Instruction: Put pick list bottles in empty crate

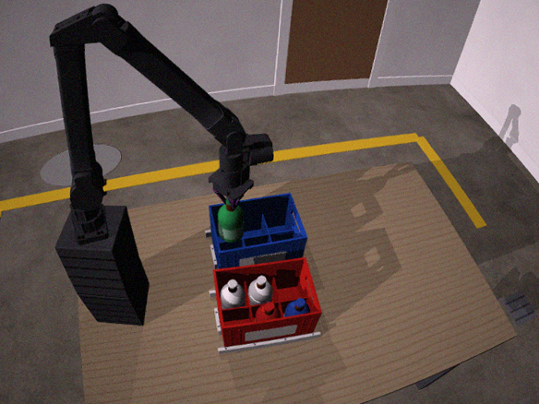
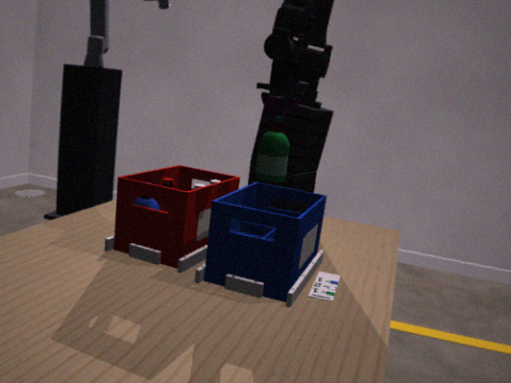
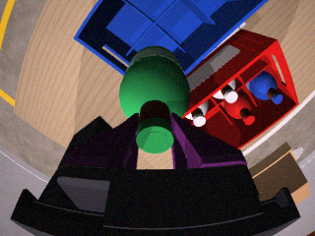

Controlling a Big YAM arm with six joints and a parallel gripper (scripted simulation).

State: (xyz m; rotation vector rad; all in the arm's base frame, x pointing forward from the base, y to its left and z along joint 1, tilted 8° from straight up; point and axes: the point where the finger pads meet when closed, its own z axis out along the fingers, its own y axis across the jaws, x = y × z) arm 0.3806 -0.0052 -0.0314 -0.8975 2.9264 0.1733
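Now: the green bottle 6 cm below my hand. Round my hand: blue crate (9 cm ahead, 3 cm to the left, 25 cm below); red crate (3 cm ahead, 21 cm to the right, 25 cm below); red bottle (2 cm ahead, 25 cm to the right, 24 cm below).
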